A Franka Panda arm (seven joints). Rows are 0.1 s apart.
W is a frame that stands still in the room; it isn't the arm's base.
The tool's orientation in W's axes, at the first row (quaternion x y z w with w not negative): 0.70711, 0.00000, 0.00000, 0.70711
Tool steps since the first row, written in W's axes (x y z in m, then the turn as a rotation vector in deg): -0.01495, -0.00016, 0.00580, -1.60, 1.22, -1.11; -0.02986, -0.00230, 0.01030, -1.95, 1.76, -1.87; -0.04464, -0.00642, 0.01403, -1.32, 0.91, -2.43; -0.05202, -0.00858, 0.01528, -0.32, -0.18, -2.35; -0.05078, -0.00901, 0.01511, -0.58, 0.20, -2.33; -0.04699, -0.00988, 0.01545, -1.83, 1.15, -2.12; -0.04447, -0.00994, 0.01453, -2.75, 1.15, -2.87; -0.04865, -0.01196, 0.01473, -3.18, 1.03, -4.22; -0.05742, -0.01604, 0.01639, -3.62, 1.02, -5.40; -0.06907, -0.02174, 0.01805, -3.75, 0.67, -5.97
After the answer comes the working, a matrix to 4 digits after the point.
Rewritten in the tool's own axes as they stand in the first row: -0.01495, 0.00580, 0.00016, -1.60, -1.11, -1.22; -0.02986, 0.01030, 0.00230, -1.95, -1.87, -1.76; -0.04464, 0.01403, 0.00642, -1.32, -2.43, -0.91; -0.05202, 0.01528, 0.00858, -0.32, -2.35, 0.18; -0.05078, 0.01511, 0.00901, -0.58, -2.33, -0.20; -0.04699, 0.01545, 0.00988, -1.83, -2.12, -1.15; -0.04447, 0.01453, 0.00994, -2.75, -2.87, -1.15; -0.04865, 0.01473, 0.01196, -3.18, -4.22, -1.03; -0.05742, 0.01639, 0.01604, -3.62, -5.40, -1.02; -0.06907, 0.01805, 0.02174, -3.75, -5.97, -0.67
The tool's axes in the first row as the columns of a matrix, in W's axes (rounded; the answer above uses it unrounded):
1.0000, 0.0000, 0.0000
0.0000, 0.0000, -1.0000
0.0000, 1.0000, 0.0000

